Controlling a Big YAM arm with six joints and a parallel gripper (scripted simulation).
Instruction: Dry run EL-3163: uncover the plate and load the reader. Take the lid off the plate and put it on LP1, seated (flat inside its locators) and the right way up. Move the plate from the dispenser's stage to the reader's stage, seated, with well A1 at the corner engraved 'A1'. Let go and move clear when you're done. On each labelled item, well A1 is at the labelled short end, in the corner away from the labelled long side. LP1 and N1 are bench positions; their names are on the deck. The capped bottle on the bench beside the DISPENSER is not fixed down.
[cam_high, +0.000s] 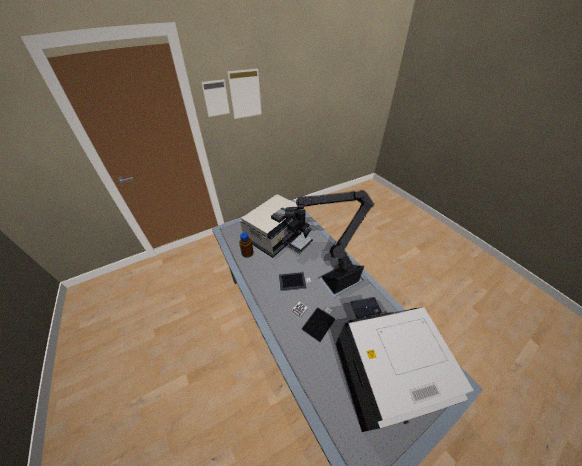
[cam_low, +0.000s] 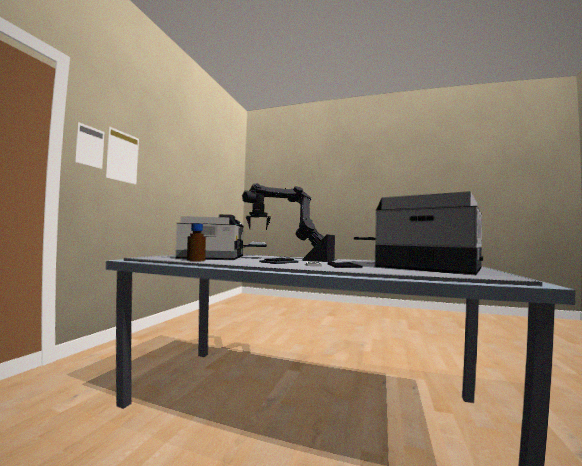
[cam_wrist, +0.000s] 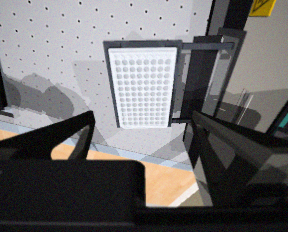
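Right now the well plate is 90 mm below my hand, 20 mm behind it and 10 mm to the right of it. Also, from my hand: brown capped bottle: 330 mm ahead, 180 mm to the right, 60 mm below; grey-blue LP1 pad: 200 mm to the left, 180 mm ahead, 170 mm below; dark see-through lid: 200 mm to the left, 180 mm ahead, 160 mm below.
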